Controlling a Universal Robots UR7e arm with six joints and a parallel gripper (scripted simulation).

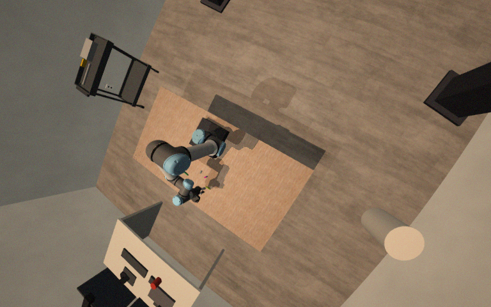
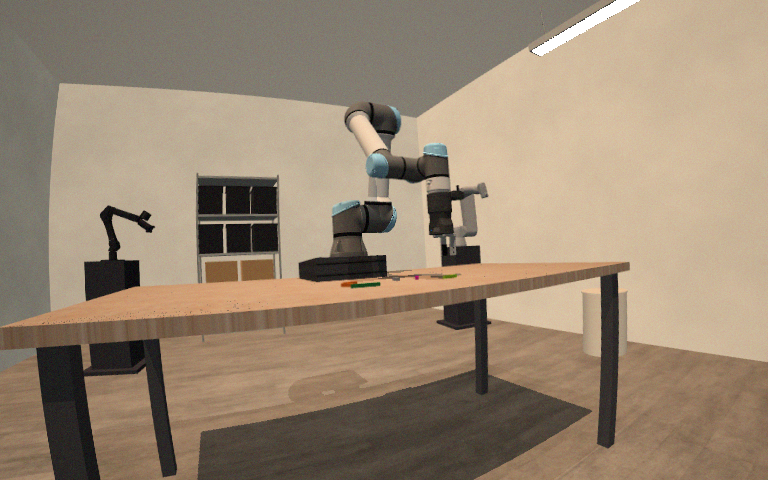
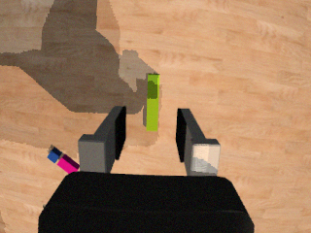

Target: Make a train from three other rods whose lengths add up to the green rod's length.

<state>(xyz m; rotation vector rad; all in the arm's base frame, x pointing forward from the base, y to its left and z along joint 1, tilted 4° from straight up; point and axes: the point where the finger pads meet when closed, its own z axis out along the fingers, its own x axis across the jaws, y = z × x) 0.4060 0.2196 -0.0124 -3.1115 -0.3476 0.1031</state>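
My hand is 80 mm above the lime rod. The rest, counted from my hand: magenta rod: 70 mm behind, 80 mm to the right, 80 mm below; small blue rod: 80 mm behind, 80 mm to the right, 80 mm below; grey rod: 70 mm behind, 150 mm to the right, 80 mm below.
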